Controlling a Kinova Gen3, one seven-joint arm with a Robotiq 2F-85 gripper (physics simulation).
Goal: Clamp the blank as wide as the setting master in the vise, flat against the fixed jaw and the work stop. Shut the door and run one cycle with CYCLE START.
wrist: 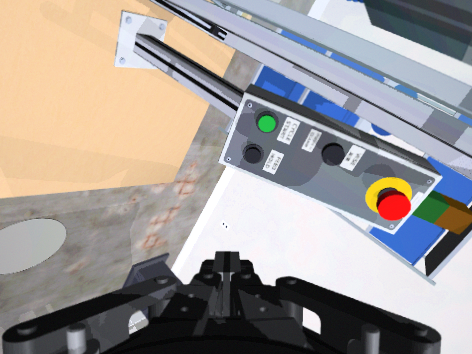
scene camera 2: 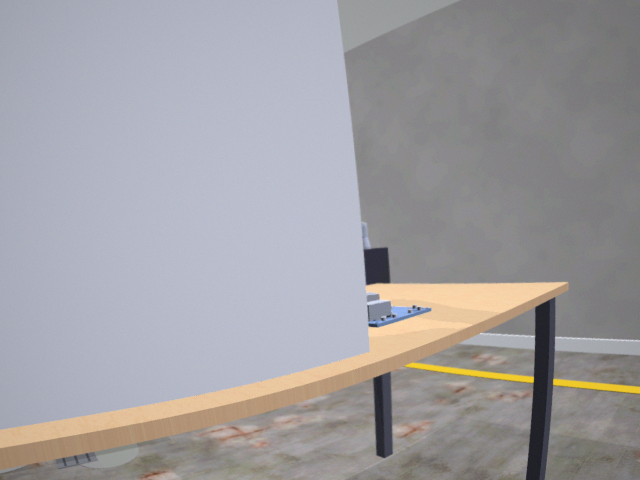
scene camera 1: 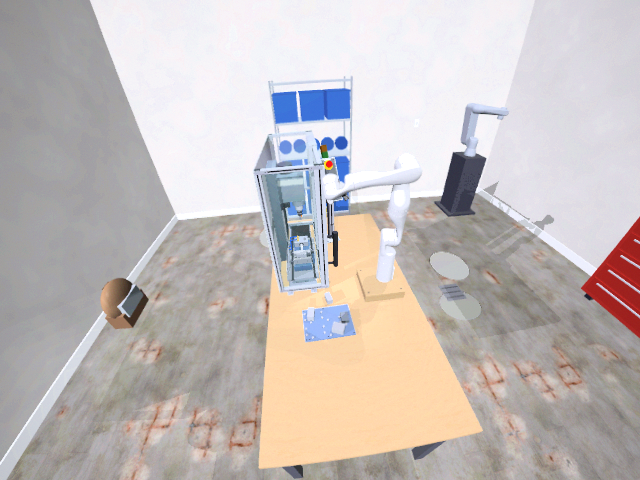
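Seen in the pictures: gripper, between the fingertips: [wrist: 227,267]; arm's base, origin of its link: [scene camera 1: 383,276].
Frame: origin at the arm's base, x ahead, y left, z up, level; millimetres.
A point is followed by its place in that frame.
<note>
My gripper [wrist: 227,267] @(x 212, y -220, z 476 mm) is shut and empty, held apart from the control panel [wrist: 300,172] @(x 226, y -477, z 411 mm) in the wrist view. The green CYCLE START button [wrist: 266,123] @(x 264, y -425, z 353 mm) is at the panel's left end, with the black VISE AIR knob [wrist: 333,154] @(x 273, y -457, z 440 mm) near its middle. The vise [scene camera 1: 301,248] @(x 478, y -229, z 95 mm) is inside the glazed machine [scene camera 1: 324,227] @(x 342, y -7, z 386 mm); whether a blank sits in it is too small to tell. The black door handle [scene camera 1: 335,249] @(x 283, y -56, z 201 mm) is on the machine's right side; I cannot tell whether the door is fully shut. Grey blocks [scene camera 1: 338,327] [scene camera 2: 379,310] stand on the blue plate [scene camera 1: 315,336] @(x 437, y 314, z -43 mm) [scene camera 2: 408,315] @(x 492, y 250, z -45 mm). Another small block [scene camera 1: 328,297] @(x 346, y 98, z -15 mm) lies behind the plate.
A black FEED HOLD button [wrist: 253,153] @(x 219, y -435, z 353 mm) and a red emergency stop [wrist: 394,206] @(x 254, y -508, z 533 mm) are on the same panel. The panel's post [wrist: 190,70] @(x 261, y -490, z 136 mm) rises from the table [scene camera 1: 361,392] @(x 266, y 596, z -51 mm). The machine's frame runs close beside the panel. A grey wall panel [scene camera 2: 180,206] @(x 633, y -295, z 183 mm) hides much of scene camera 2's view.
</note>
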